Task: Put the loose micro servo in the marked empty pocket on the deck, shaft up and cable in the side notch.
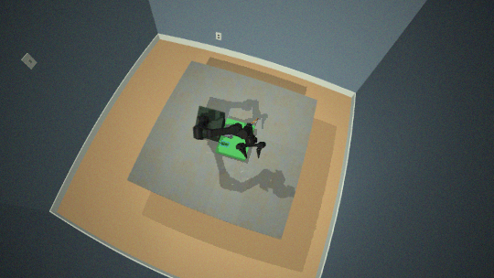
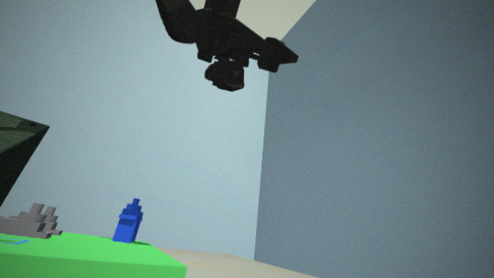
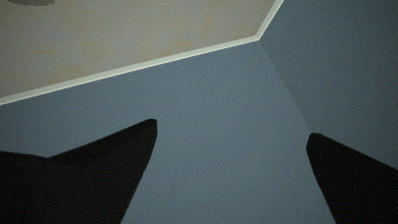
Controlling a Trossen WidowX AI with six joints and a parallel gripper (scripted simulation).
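The green deck lies 31 cm below my gripper tip, 22 cm to the left of it and 14 cm behind it.
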